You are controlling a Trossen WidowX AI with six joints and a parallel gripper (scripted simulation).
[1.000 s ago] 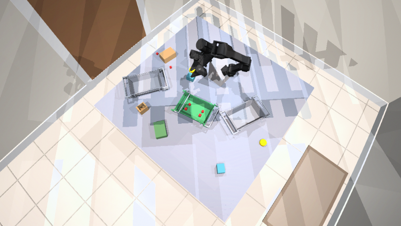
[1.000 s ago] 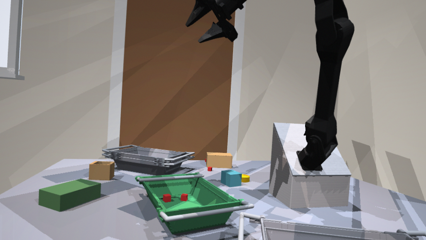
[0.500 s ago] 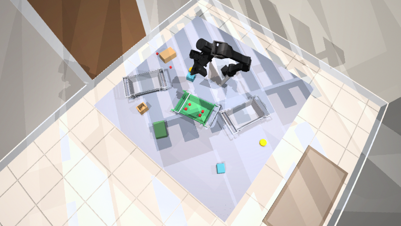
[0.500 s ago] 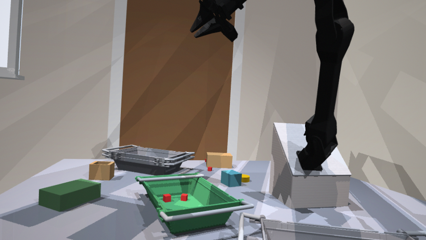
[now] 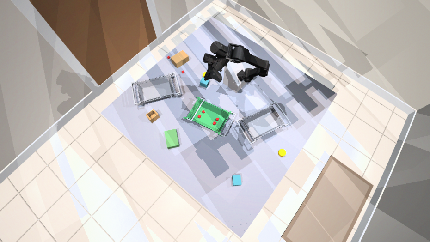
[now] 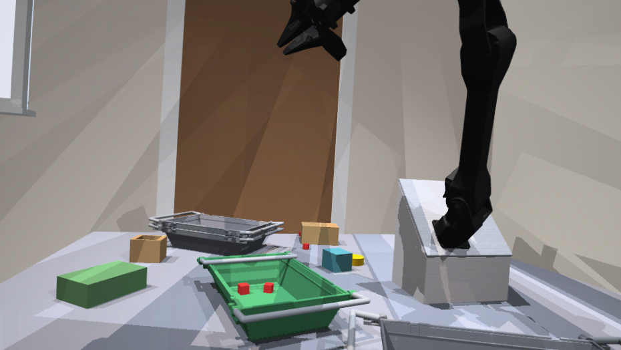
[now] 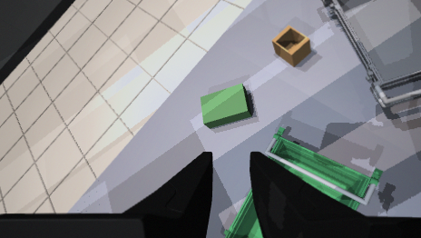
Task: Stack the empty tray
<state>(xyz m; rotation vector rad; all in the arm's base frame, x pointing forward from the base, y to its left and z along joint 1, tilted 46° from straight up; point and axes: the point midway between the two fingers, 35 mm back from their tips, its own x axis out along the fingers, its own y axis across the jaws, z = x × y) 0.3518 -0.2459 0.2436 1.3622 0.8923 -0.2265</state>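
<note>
Right now my gripper tip is 22 cm past the grey tray, 34 cm to the right of it and 42 cm above it. Also, from my gripper tip: green block 29 cm ahead, 4 cm to the right, 44 cm below; box 27 cm ahead, 26 cm to the right, 45 cm below; red block 4 cm ahead, 3 cm to the right, 45 cm below.
</note>
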